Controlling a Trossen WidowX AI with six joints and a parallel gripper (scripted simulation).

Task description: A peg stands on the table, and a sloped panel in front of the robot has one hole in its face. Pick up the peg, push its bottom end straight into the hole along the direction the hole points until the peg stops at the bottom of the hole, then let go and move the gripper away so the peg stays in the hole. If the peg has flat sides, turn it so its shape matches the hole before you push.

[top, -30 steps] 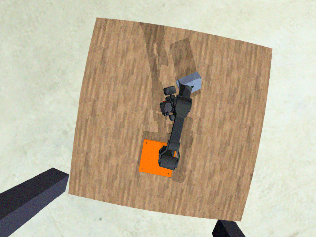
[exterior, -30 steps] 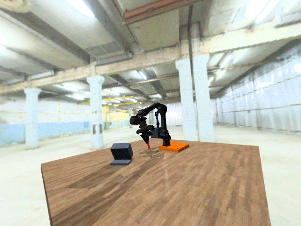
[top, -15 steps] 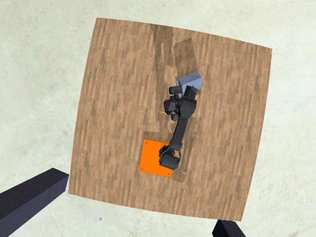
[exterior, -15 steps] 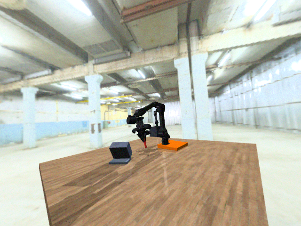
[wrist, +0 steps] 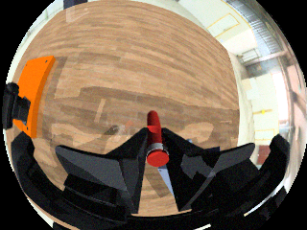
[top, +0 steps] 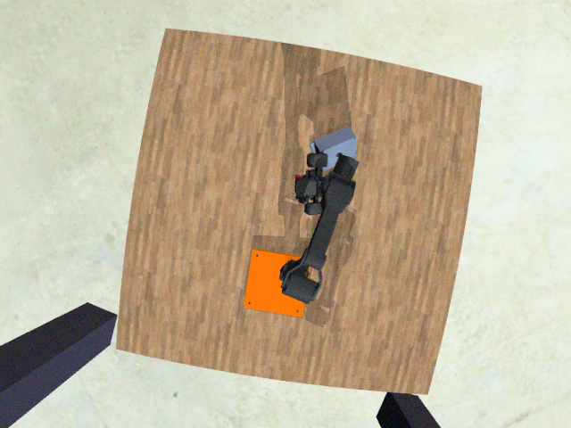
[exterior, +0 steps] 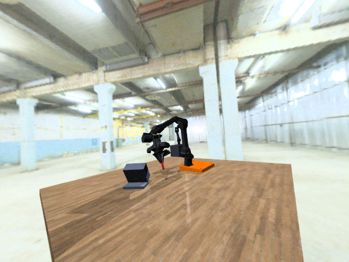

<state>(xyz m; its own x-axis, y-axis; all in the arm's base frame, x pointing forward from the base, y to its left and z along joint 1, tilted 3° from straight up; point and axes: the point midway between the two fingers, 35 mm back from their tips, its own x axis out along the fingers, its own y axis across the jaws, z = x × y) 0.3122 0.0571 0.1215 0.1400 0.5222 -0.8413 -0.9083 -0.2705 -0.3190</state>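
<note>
The small dark hole is 120 mm ahead of my gripper tip, 90 mm to the right of it and 30 mm below it. From my gripper tip the other things lie so: small red peg (10 mm to the right, 10 mm above); grey-blue sloped panel (140 mm ahead, 80 mm to the right, 40 mm below).
</note>
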